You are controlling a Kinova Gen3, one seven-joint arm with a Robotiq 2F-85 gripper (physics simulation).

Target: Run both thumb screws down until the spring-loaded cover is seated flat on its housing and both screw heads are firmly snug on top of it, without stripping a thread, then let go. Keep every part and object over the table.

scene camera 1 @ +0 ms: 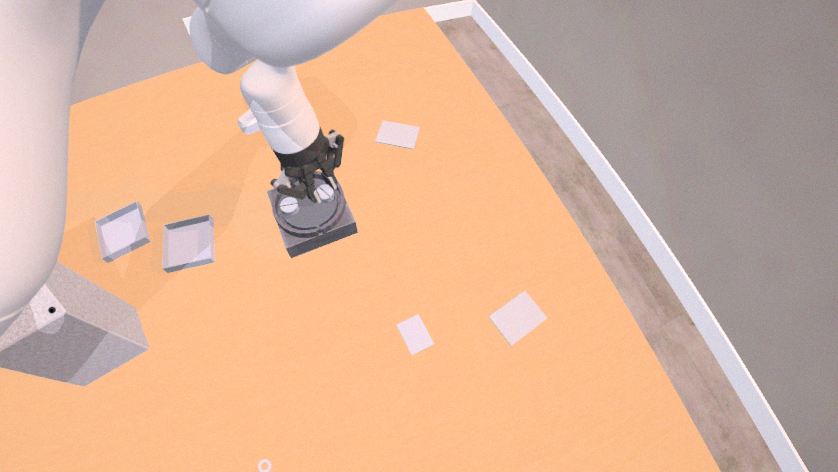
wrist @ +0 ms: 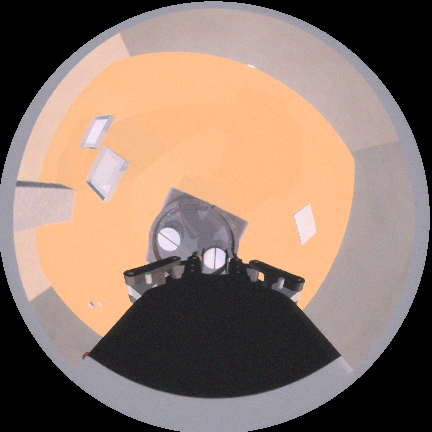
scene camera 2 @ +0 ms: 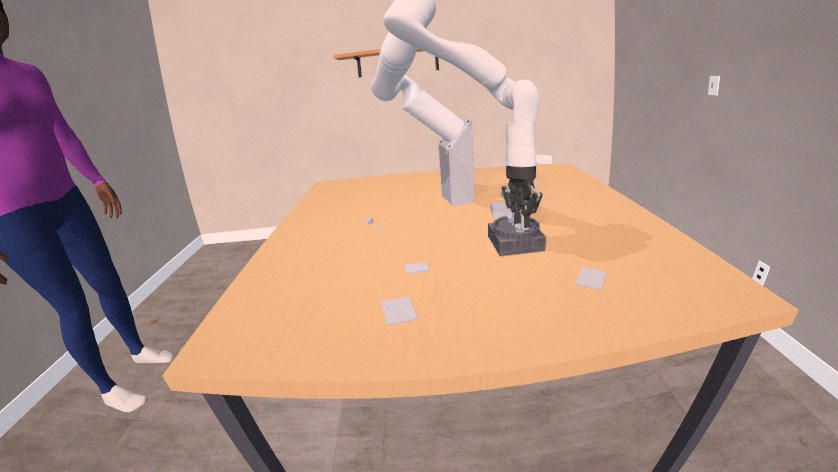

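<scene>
The dark square housing stands on the table, with the round grey cover on it. One thumb screw has a pale slotted head and stands free. The other thumb screw is between the fingertips. My gripper points down and is shut on this second screw's head, one finger at each side. Its slot runs along the wrist view's vertical. I cannot tell whether the cover is flat or the heads touch it.
Two shallow trays lie between the housing and the robot base. Flat pale plates lie around the housing. A small ring lies farther off. A person stands beside the table.
</scene>
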